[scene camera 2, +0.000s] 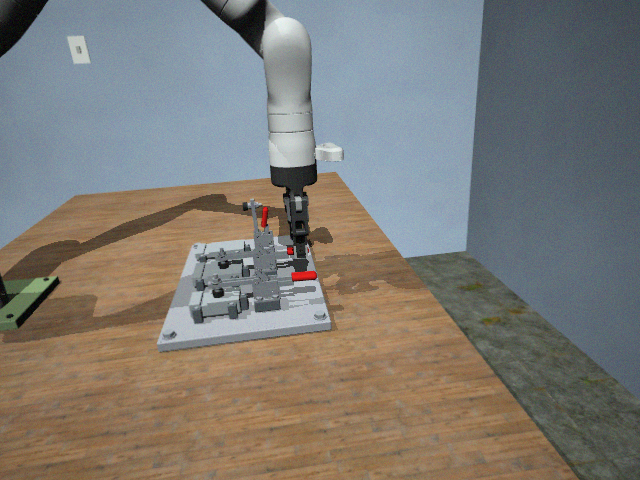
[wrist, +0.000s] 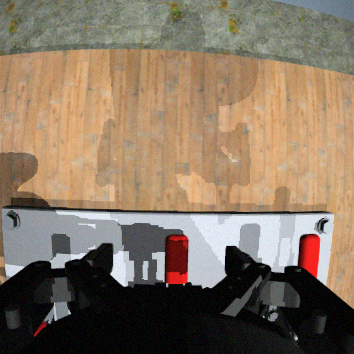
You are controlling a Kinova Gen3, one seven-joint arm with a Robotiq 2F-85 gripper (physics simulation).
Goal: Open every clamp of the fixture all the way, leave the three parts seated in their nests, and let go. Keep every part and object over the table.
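Frame: origin at the arm's base, x back, y right, z up, level; metres.
Seen in the pictures: gripper, fingertip midpoint: (scene camera 2: 298, 248) (wrist: 168, 257).
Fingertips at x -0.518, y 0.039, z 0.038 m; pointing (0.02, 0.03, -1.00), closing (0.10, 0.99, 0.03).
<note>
A point is followed by its place in that frame.
The grey fixture plate (scene camera 2: 242, 335) {z -0.006, x -0.404, y 0.210 m} (wrist: 200, 220) {z -0.001, x -0.535, y 0.072 m} carries three clamps with red handles. The far clamp's handle (scene camera 2: 264, 217) {z 0.068, x -0.474, y -0.061 m} (wrist: 40, 328) {z 0.055, x -0.473, y -0.061 m} stands up and its arm (scene camera 2: 254, 222) is raised. The middle handle (scene camera 2: 290, 250) {z 0.040, x -0.502, y 0.050 m} (wrist: 176, 262) {z 0.041, x -0.514, y 0.045 m} and near handle (scene camera 2: 303, 275) {z 0.045, x -0.503, y 0.161 m} (wrist: 309, 255) {z 0.046, x -0.507, y 0.152 m} lie out level; their black pressing tips (scene camera 2: 223, 264) {z 0.028, x -0.389, y 0.039 m} (scene camera 2: 218, 292) {z 0.034, x -0.379, y 0.148 m} are down over the parts. The near part (scene camera 2: 219, 305) {z 0.020, x -0.378, y 0.161 m} and middle part (scene camera 2: 230, 269) {z 0.020, x -0.399, y 0.046 m} sit in their nests; the far part is hidden. My gripper (scene camera 2: 300, 256) {z 0.038, x -0.518, y 0.039 m} (wrist: 168, 257) {z 0.038, x -0.518, y 0.039 m} is open, fingers on either side of the middle handle, holding nothing.
A green bracket (scene camera 2: 31, 302) {z -0.002, x -0.083, y 0.006 m} lies on the wooden table (scene camera 2: 310, 403) {z -0.016, x -0.467, y 0.352 m} (wrist: 150, 100) {z -0.016, x -0.657, y 0.032 m} at the left in the scene view. The table's right edge runs beyond the handle side of the plate, with the floor (scene camera 2: 496, 320) (wrist: 100, 30) past it.
</note>
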